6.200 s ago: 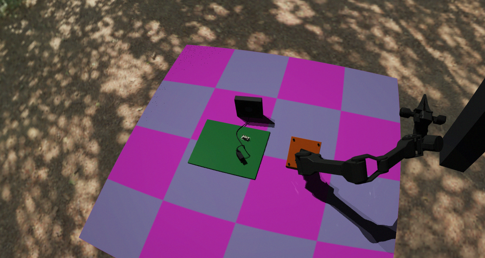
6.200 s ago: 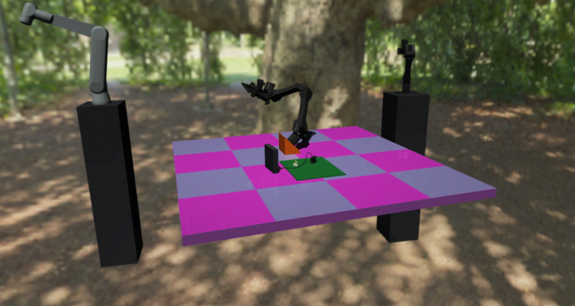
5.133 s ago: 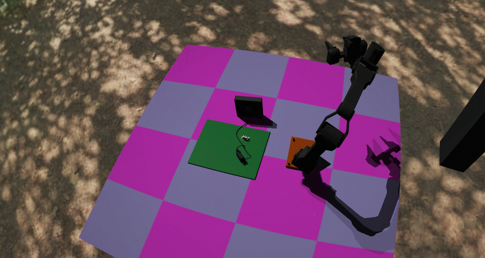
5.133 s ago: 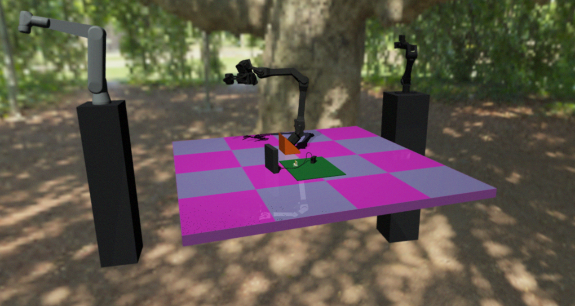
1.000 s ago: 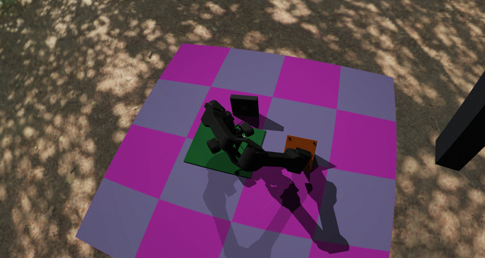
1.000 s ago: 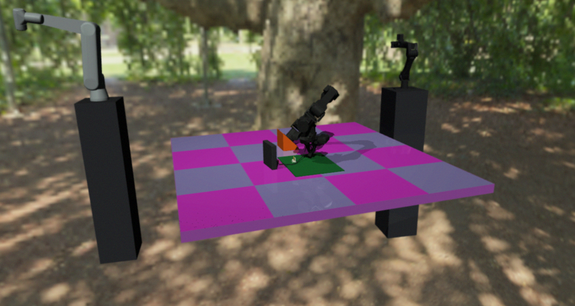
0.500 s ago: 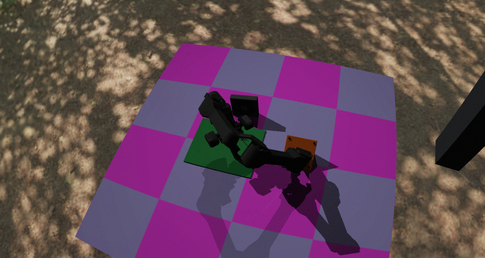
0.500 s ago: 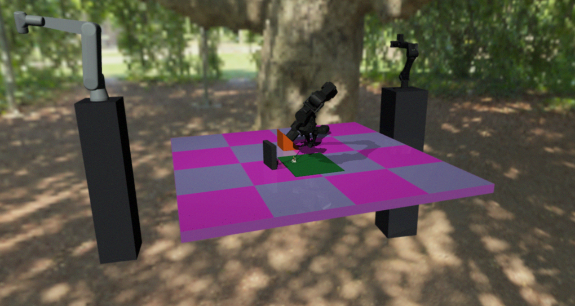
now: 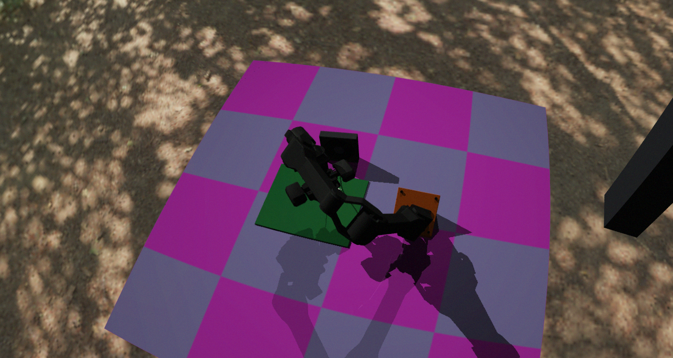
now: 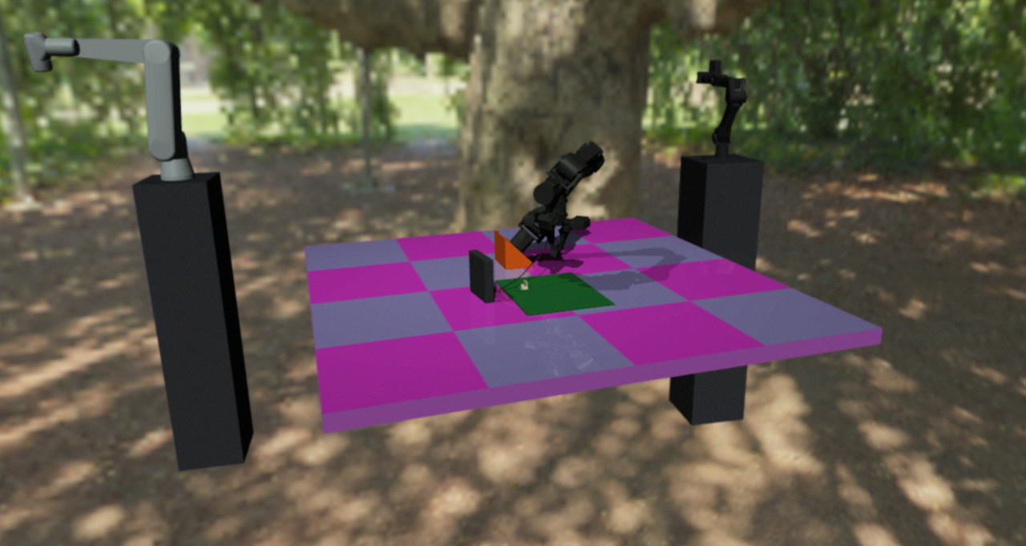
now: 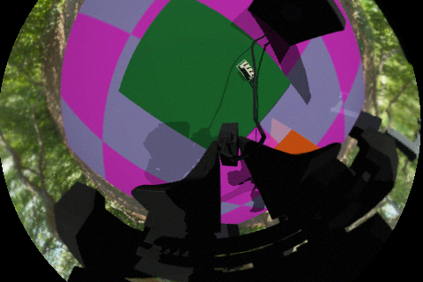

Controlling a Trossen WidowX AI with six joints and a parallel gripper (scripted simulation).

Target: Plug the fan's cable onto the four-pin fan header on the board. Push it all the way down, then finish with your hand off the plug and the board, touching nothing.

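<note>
The green board is 7 cm ahead of my gripper tip, 3 cm to the right of it and 12 cm below it. The rest, counted from my gripper tip: black fan (5 cm ahead, 22 cm to the right, 4 cm below); black plug (1 cm behind).
</note>
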